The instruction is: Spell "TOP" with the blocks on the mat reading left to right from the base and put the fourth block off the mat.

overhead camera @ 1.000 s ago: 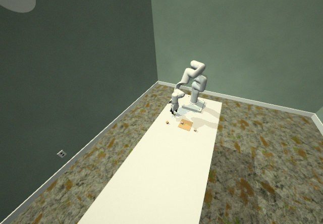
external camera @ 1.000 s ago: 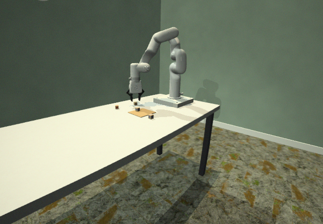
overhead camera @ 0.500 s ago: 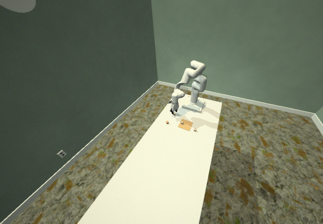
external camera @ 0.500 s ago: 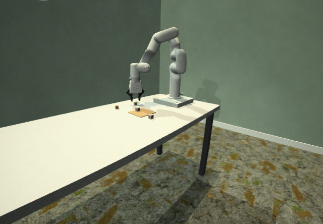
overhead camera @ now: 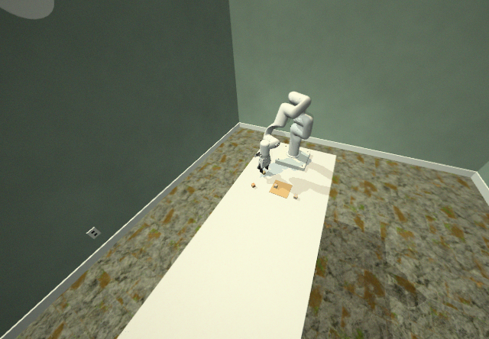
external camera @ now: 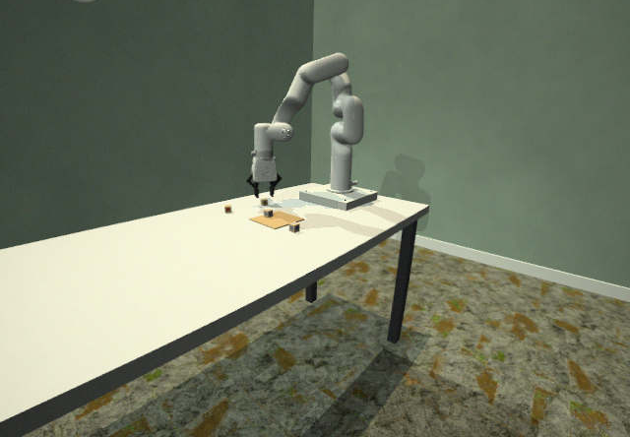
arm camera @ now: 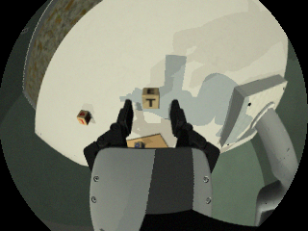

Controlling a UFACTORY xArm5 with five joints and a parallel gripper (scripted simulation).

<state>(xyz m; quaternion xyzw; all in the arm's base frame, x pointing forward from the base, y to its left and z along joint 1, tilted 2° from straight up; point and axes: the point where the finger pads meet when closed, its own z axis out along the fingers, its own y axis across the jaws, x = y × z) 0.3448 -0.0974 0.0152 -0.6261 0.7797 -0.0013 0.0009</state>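
Now: hand 200 mm to the right of the tan mat, 60 mm short of it and 50 mm above it.
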